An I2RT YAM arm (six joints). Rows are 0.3 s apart.
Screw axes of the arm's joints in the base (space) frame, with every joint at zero. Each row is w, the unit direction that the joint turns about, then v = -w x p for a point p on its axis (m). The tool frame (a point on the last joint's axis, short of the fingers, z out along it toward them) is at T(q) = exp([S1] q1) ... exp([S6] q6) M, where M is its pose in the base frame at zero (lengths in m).
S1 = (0, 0, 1, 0, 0, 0)
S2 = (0, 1, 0, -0.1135, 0, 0.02)
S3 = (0, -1, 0, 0.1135, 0, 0.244)
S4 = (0, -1, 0, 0.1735, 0, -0.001)
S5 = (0, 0, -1, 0, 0.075, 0)
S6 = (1, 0, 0, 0, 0.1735, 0)
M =
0 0 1 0.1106
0 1 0 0
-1 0 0 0.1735
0 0 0 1
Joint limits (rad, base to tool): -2.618..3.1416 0..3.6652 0..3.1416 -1.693..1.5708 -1.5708..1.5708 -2.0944..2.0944
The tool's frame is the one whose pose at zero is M.
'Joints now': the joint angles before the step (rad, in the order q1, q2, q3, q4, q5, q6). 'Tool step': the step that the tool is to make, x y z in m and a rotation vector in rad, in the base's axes. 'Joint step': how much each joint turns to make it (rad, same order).
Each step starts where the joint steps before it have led.
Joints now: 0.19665, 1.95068, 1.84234, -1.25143, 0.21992, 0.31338
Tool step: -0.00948, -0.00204, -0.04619, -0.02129, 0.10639, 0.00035
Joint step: -0.00039, -0.00001, -0.17624, 0.06790, 0.00000, -0.00077
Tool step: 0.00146, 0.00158, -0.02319, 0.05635, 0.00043, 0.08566
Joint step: -0.00265, 0.00384, -0.08659, 0.11636, -0.06523, -0.08277
